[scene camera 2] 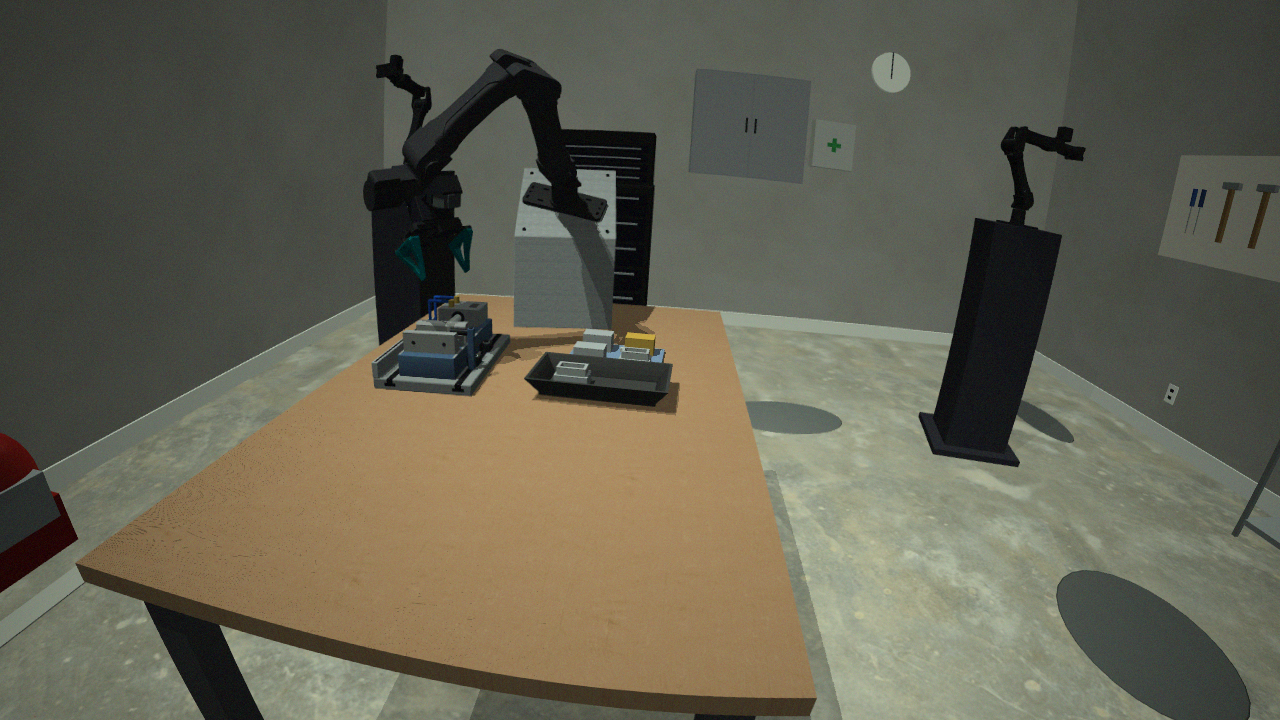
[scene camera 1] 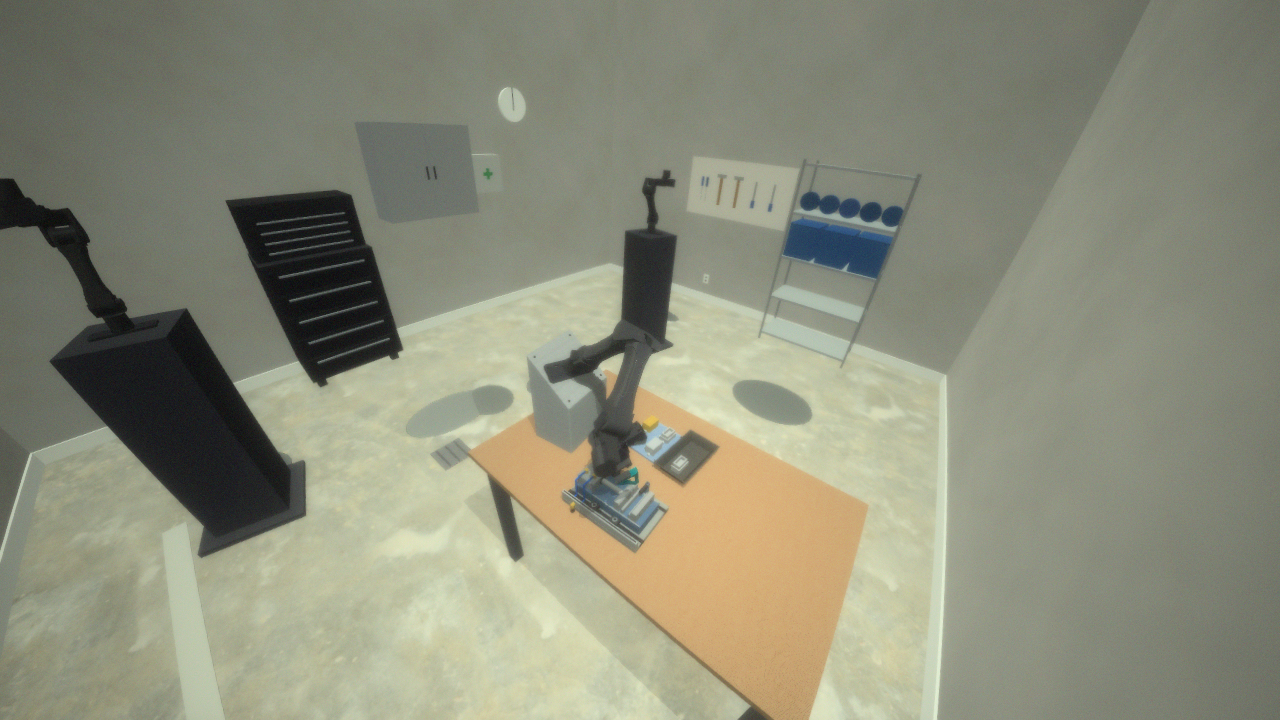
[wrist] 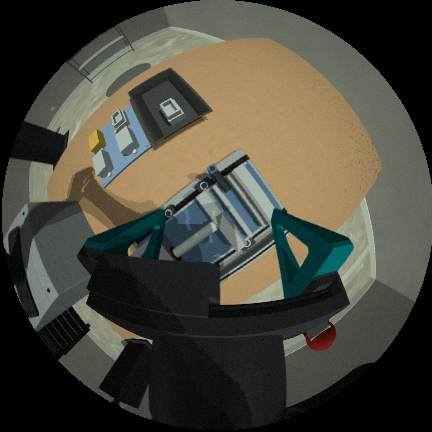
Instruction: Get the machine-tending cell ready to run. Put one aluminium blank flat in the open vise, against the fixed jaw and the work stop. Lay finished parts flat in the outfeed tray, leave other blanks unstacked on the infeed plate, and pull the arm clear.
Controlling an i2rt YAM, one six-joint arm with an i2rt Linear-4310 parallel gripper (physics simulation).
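Frame: origin at the arm's base, x right, y ahead, z up, level; metres.
Seen in the pictures: gripper, fingertip midpoint: point(scene camera 2: 446, 275) point(scene camera 1: 632, 470) point(wrist: 217, 214); arm's base at its link origin: point(scene camera 2: 564, 202) point(scene camera 1: 569, 368).
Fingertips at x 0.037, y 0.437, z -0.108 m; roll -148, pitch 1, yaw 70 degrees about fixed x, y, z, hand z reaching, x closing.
Offsets run from my fingertips to a thing's middle. "pt": to the spot under its first point. Level surfaces: height alone.
My gripper point(scene camera 1: 626, 480) point(scene camera 2: 443, 271) point(wrist: 217, 214) is open and empty, its teal fingers above the vise @(dx +0.030, dy -0.035, dz -0.138 m) point(scene camera 2: 434, 363) point(wrist: 187, 222). The vise has a dark work stop @(dx -0.039, dy +0.018, dz -0.097 m) point(wrist: 221, 181) at one side. I make out no blank between its jaws, though the view is partly shadowed. The blue infeed plate @(pt dx -0.181, dy -0.160, dz -0.180 m) point(scene camera 1: 641, 453) point(wrist: 144, 138) bears two grey blanks, one blank @(dx -0.233, dy -0.148, dz -0.161 m) point(scene camera 2: 590, 349) point(wrist: 126, 140) and another blank @(dx -0.216, dy -0.236, dz -0.161 m) point(scene camera 2: 597, 336) point(wrist: 102, 163), set apart. A pocketed finished part @(dx -0.321, dy -0.164, dz -0.162 m) point(scene camera 2: 635, 354) point(wrist: 118, 120) is also there. Another finished part @(dx -0.249, dy -0.023, dz -0.158 m) point(scene camera 1: 680, 462) point(scene camera 2: 572, 369) point(wrist: 171, 108) lies in the dark outfeed tray point(scene camera 2: 595, 390) point(wrist: 150, 111).
A yellow block @(dx -0.304, dy -0.253, dz -0.161 m) point(scene camera 1: 650, 422) point(scene camera 2: 640, 342) point(wrist: 96, 141) sits at the infeed plate's far edge. A tall grey box point(scene camera 1: 562, 411) point(scene camera 2: 563, 282) point(wrist: 55, 245) stands on the table @(dz -0.187 m) point(scene camera 1: 760, 537) point(scene camera 2: 501, 501) point(wrist: 300, 125) beside the arm. Other arms stand on dark pedestals point(scene camera 1: 648, 277) point(scene camera 2: 998, 340) off the table.
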